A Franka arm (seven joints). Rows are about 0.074 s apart.
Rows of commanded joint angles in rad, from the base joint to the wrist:
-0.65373, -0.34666, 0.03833, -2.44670, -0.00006, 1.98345, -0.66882
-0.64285, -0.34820, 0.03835, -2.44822, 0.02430, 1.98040, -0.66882
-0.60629, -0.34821, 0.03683, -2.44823, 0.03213, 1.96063, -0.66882
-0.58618, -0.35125, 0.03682, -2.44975, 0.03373, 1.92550, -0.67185
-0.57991, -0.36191, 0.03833, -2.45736, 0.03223, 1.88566, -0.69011
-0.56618, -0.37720, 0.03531, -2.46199, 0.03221, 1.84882, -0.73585
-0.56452, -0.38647, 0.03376, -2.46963, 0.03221, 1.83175, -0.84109
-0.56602, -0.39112, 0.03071, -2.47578, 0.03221, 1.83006, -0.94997
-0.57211, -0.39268, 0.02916, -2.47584, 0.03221, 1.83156, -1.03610
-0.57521, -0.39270, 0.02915, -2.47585, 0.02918, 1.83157, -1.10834
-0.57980, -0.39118, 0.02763, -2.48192, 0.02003, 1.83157, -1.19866
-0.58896, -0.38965, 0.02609, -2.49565, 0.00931, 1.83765, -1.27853
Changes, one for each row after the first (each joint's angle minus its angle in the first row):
0.01088, -0.00154, 0.00002, -0.00152, 0.02436, -0.00305, 0.00000
0.04744, -0.00155, -0.00150, -0.00153, 0.03219, -0.02282, 0.00000
0.06755, -0.00459, -0.00151, -0.00305, 0.03379, -0.05795, -0.00303
0.07382, -0.01525, 0.00000, -0.01066, 0.03229, -0.09779, -0.02129
0.08755, -0.03054, -0.00302, -0.01529, 0.03227, -0.13463, -0.06703
0.08921, -0.03981, -0.00457, -0.02293, 0.03227, -0.15170, -0.17227
0.08771, -0.04446, -0.00762, -0.02908, 0.03227, -0.15339, -0.28115
0.08162, -0.04602, -0.00917, -0.02914, 0.03227, -0.15189, -0.36728
0.07852, -0.04604, -0.00918, -0.02915, 0.02924, -0.15188, -0.43952
0.07393, -0.04452, -0.01070, -0.03522, 0.02009, -0.15188, -0.52984
0.06477, -0.04299, -0.01224, -0.04895, 0.00937, -0.14580, -0.60971

